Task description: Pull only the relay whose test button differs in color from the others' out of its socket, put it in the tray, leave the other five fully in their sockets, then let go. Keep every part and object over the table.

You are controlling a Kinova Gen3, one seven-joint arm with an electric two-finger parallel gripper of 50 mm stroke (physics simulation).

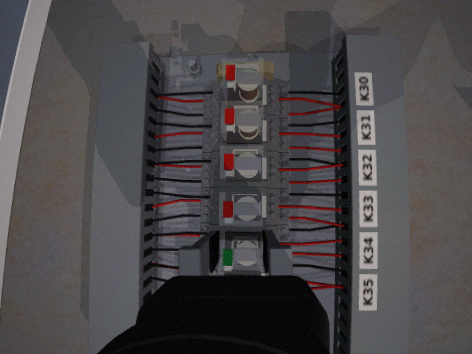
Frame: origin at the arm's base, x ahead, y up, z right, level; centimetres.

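Seen in the pictures: gripper, fingertip midpoint: [240,244].
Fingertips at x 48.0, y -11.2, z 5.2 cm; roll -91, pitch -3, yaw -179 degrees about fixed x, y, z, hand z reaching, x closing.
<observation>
Pixels of each thing's top centre, then the offset from my fingertips to it.
- relay with a green test button, middle of its top: [240,258] dx -0.2, dy +3.8, dz +0.0 cm
- K30, middle of its top: [242,71] dx +0.0, dy +3.7, dz +11.9 cm
- K31, middle of its top: [242,115] dx -0.1, dy +3.7, dz +8.9 cm
- K32, middle of its top: [241,161] dx -0.1, dy +3.7, dz +5.9 cm
- K33, middle of its top: [240,209] dx -0.1, dy +3.7, dz +2.9 cm
- bolt, middle of its top: [191,63] dx +4.9, dy -1.3, dz +15.6 cm
The relay with a green test button [246,254] is in the row, level with the K34 label. Four relays with red buttons show above it: at K30 [248,80], K31 [248,123], K32 [248,164] and K33 [247,207]. They stand in their sockets. The sixth relay, by K35, is hidden behind the gripper body. My gripper [240,244] is partly open, with one finger on the left and one on the right of the green-button relay. It is not closed on it. Exact finger height beside the relay is hard to tell. The tray does not show.
Grey slotted wire ducts [120,175] [382,200] run along both sides of the row, the right one bearing labels K30 to K35. Red and black wires run from the sockets to the ducts. A bolt [194,68] stands at the upper left. A pale edge strip [25,100] runs along the far left.
</observation>
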